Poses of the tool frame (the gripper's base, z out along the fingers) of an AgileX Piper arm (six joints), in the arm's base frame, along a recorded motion.
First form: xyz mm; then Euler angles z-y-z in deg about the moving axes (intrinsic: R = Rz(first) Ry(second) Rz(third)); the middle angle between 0 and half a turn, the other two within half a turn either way.
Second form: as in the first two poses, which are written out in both.
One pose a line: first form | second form
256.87 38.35 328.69 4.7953 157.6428 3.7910 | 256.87 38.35 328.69 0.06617 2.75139 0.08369
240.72 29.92 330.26 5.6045 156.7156 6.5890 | 240.72 29.92 330.26 0.11500 2.73520 0.09782
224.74 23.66 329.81 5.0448 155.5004 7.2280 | 224.74 23.66 329.81 0.12615 2.71399 0.08805
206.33 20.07 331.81 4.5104 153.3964 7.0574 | 206.33 20.07 331.81 0.12317 2.67727 0.07872
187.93 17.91 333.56 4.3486 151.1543 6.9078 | 187.93 17.91 333.56 0.12056 2.63814 0.07590
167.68 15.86 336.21 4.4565 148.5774 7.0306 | 167.68 15.86 336.21 0.12271 2.59316 0.07778
